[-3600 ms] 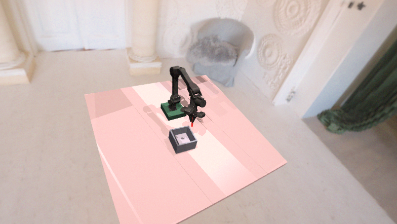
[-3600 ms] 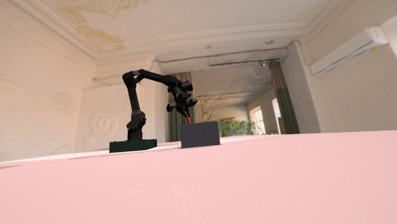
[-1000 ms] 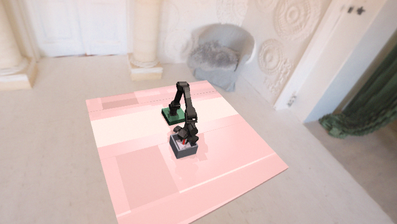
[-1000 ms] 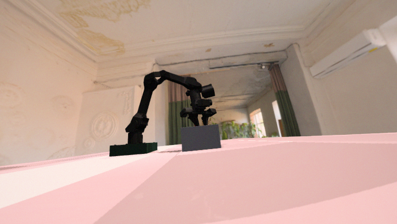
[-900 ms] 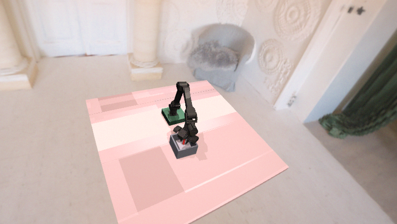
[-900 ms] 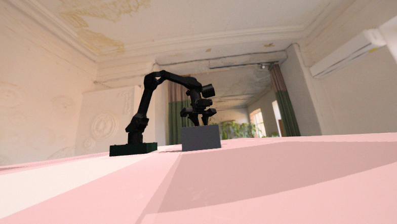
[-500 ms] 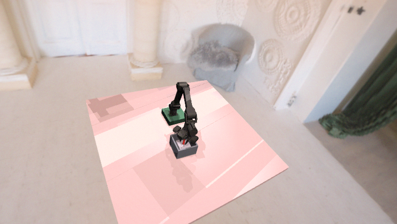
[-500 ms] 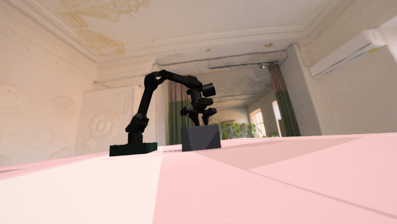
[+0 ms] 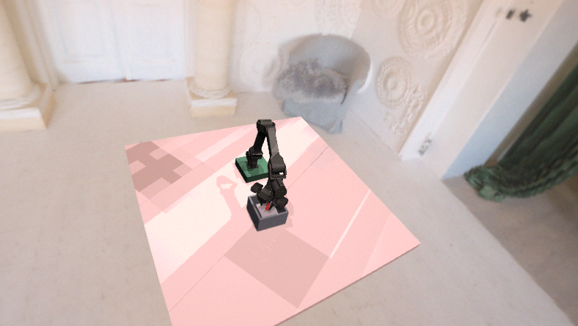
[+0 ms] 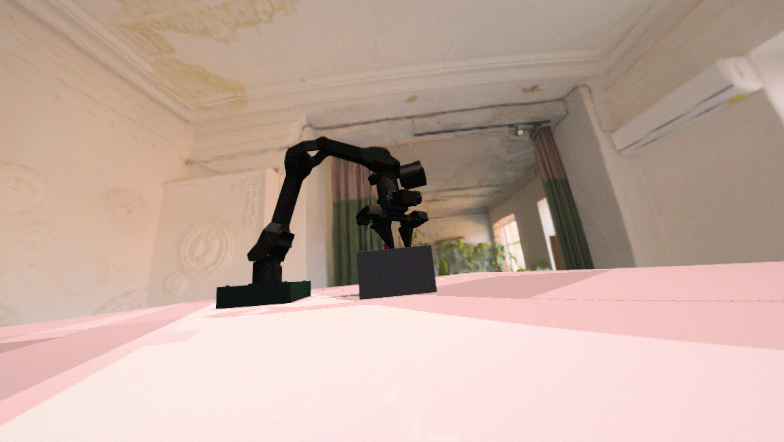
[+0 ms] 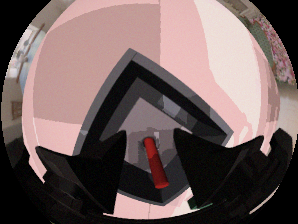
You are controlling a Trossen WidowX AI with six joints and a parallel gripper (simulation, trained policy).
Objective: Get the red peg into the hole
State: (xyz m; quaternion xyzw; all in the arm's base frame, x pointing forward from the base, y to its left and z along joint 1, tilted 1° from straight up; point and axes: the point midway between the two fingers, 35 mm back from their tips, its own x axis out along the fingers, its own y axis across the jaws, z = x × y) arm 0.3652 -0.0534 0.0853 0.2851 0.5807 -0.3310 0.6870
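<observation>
The red peg lies 3 cm to the left of my gripper tip, 3 cm behind it and 2 cm below it. Round my gripper tip: box 7 cm below, 2 cm to the left, 2 cm behind; grey plate 5 cm below, 2 cm to the left, 2 cm behind.
</observation>
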